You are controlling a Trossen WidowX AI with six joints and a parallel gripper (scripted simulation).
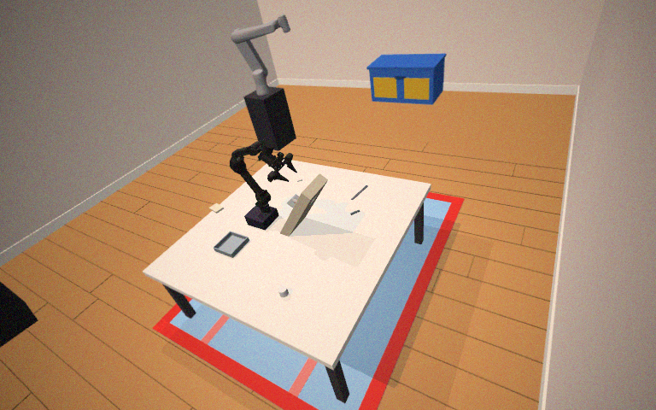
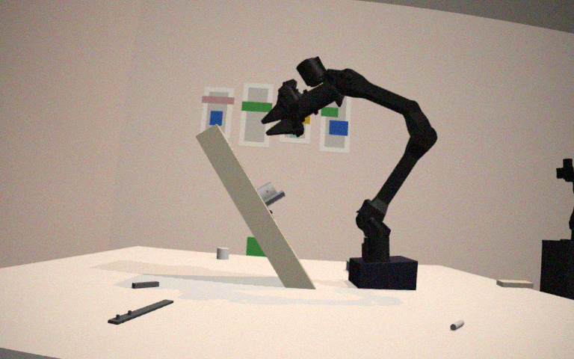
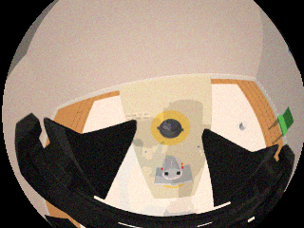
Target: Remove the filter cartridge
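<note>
Now: the round filter cartridge 160 mm below my gripper tip and 20 mm behind it. Also, from my gripper tip: grey tray 380 mm below, 330 mm behind, 320 mm to the right; then dark block 380 mm below, 260 mm to the left, 170 mm ahead; then white pin 390 mm behind, 380 mm to the left, 380 mm below.
</note>
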